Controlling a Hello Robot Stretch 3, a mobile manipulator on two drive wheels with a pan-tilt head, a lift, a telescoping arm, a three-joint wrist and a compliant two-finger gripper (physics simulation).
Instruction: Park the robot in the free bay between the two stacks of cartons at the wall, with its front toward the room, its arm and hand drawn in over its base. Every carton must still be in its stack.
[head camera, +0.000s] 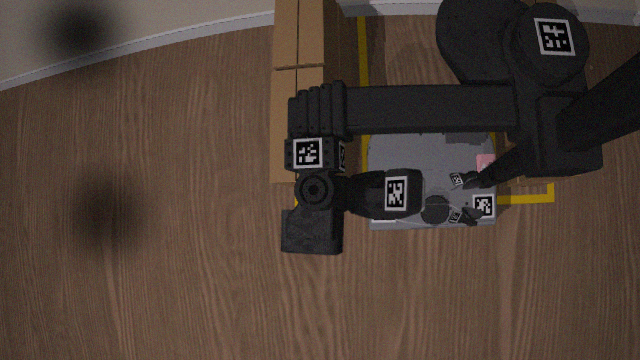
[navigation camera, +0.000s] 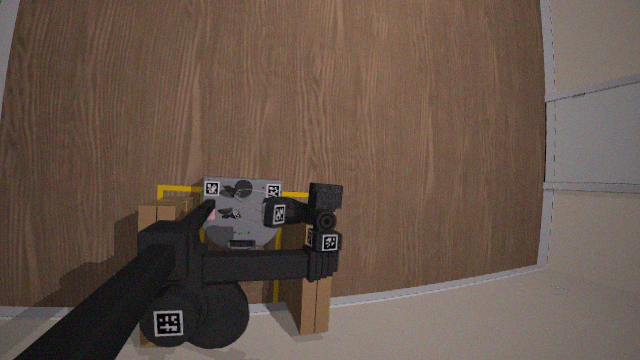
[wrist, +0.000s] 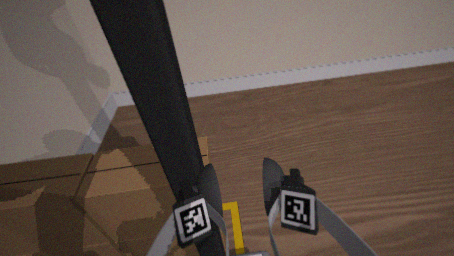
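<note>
The grey base (head camera: 425, 155) (navigation camera: 257, 200) stands between the two carton stacks, its straight edge toward the room and its rounded end toward the wall. That straight edge shows slightly beyond the front tape. One stack (head camera: 310, 40) (navigation camera: 308, 300) stands upright beside the base, partly under the arm's outer end. The other stack (navigation camera: 147, 215) (wrist: 120, 190) is largely hidden by the mast and arm parts. No fallen carton shows. The arm (head camera: 430, 107) (navigation camera: 255, 263) is drawn in, its wrist joint out beside the base. My gripper (head camera: 472, 198) (navigation camera: 224, 202) (wrist: 239, 179) is folded back over the base, open and empty.
Yellow tape (head camera: 525, 199) (navigation camera: 295, 194) (wrist: 237, 227) marks the bay's front and sides. The wall's skirting board (head camera: 235, 20) (navigation camera: 425, 287) (wrist: 300, 75) runs behind the stacks. Wooden floor (head camera: 200, 275) (navigation camera: 400, 125) lies toward the room.
</note>
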